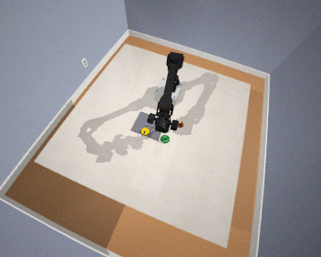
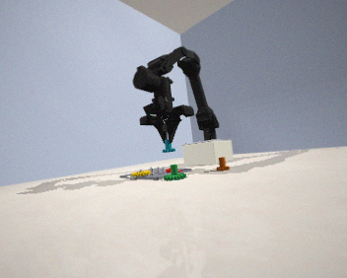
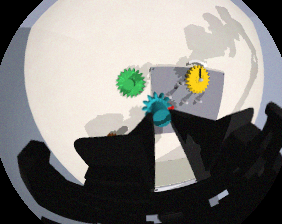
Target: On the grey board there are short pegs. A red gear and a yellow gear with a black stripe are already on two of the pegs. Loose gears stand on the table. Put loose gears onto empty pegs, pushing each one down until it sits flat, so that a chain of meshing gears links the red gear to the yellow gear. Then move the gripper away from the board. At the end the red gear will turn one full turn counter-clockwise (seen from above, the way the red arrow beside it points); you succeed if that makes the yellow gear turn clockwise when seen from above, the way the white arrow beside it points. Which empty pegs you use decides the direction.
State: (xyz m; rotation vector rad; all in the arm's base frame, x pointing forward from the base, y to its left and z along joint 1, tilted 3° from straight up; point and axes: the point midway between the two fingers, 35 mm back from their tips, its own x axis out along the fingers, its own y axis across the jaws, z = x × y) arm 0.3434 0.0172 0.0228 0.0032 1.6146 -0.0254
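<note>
My gripper tip is 13 cm to the right of the orange gear, 11 cm past it and 9 cm above it. From my gripper tip the other things lie so: teal gear 1 cm below; then green gear 9 cm below, 4 cm to the left, 3 cm ahead; then yellow gear 11 cm to the right, 9 cm below, 2 cm ahead.
</note>
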